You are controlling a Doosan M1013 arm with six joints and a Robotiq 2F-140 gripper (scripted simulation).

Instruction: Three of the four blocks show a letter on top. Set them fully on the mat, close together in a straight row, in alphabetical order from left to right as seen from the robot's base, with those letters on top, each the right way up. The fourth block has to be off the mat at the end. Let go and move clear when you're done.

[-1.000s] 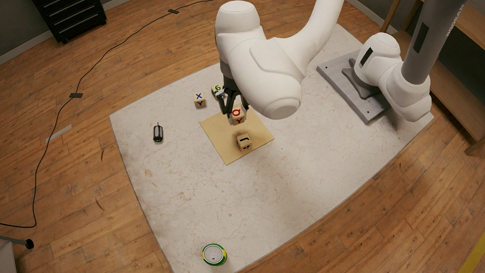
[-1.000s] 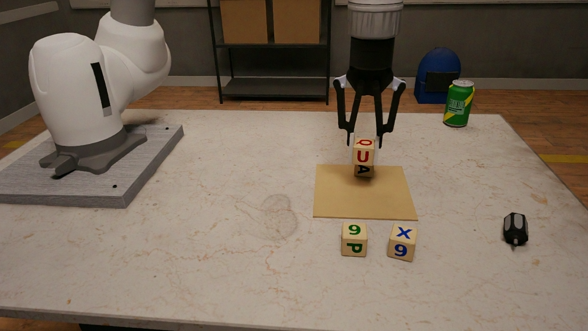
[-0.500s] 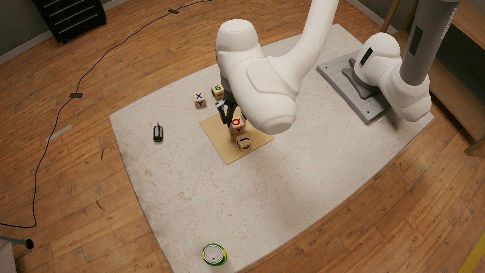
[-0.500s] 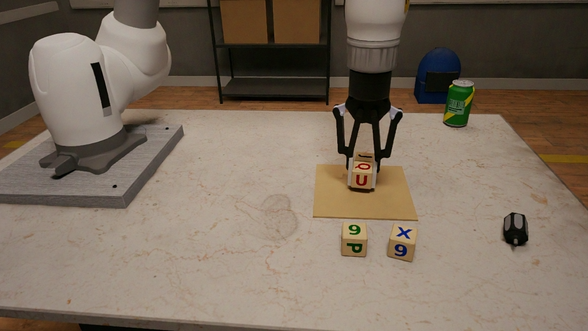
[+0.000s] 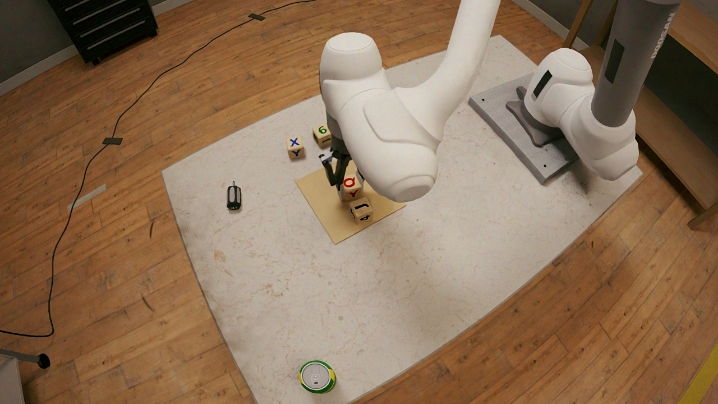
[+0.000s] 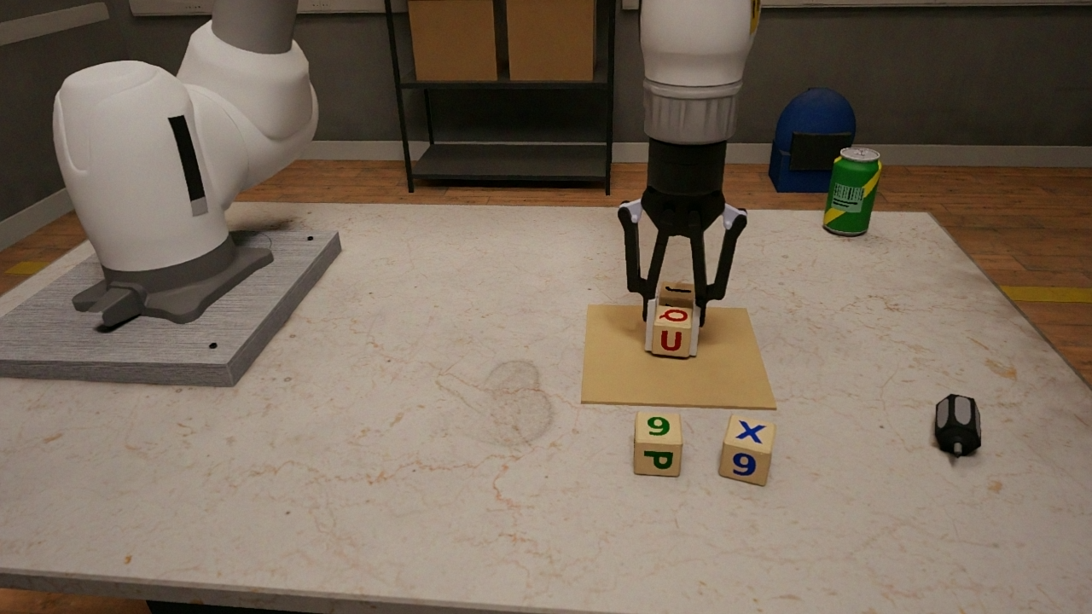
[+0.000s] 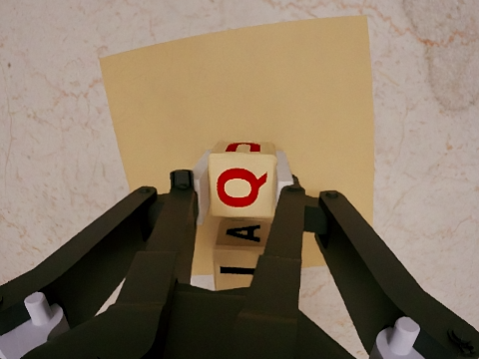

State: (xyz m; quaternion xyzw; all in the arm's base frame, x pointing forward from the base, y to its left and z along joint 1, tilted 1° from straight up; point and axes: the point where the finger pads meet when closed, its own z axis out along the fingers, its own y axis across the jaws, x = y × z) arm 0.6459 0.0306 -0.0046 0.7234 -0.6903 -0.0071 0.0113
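Now: hand 40 mm above the tan mat. Round my hand: black tool 280 mm ahead, 90 mm to the right, 20 mm below; green can 220 mm ahead, 400 mm to the left, 20 mm above.
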